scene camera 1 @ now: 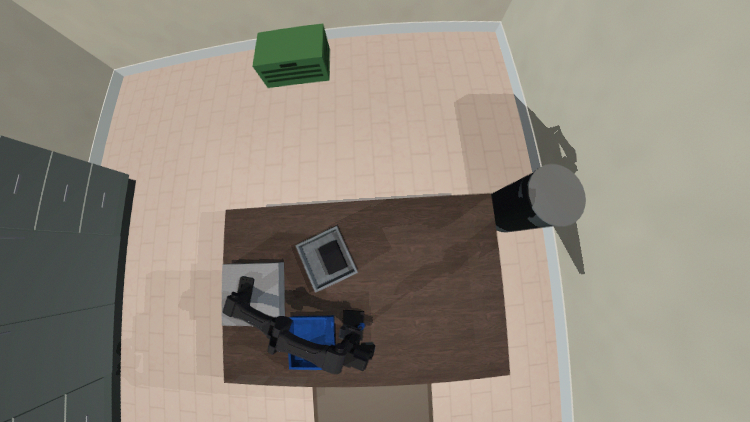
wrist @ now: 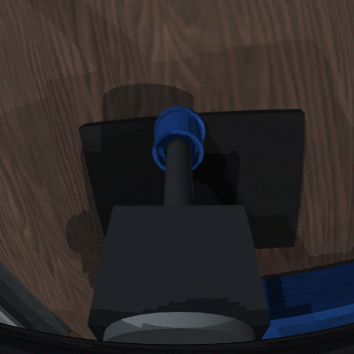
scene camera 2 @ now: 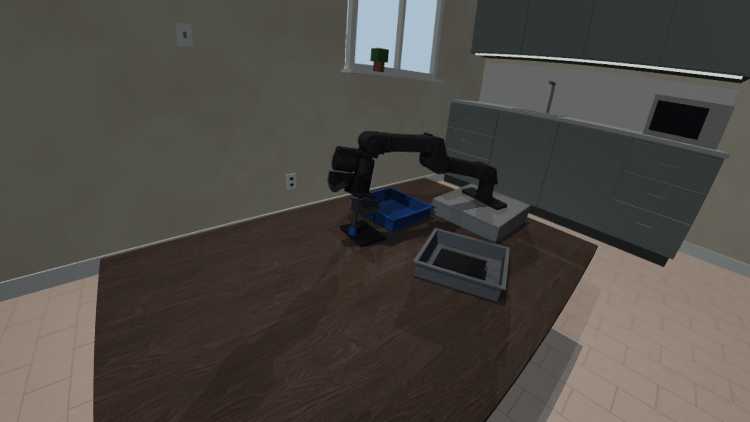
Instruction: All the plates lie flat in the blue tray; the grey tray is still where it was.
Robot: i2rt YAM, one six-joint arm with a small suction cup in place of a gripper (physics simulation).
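Observation:
A flat black square plate lies on the dark wooden table just beside the blue tray. My blue suction cup presses down on the plate near one of its edges. A second black plate lies flat inside the grey tray at the middle of the table. The arm hides part of the blue tray in the overhead view.
The arm stands on a grey block at the table's edge, close to both trays. A green cabinet, a black bin and grey kitchen counters stand away from the table.

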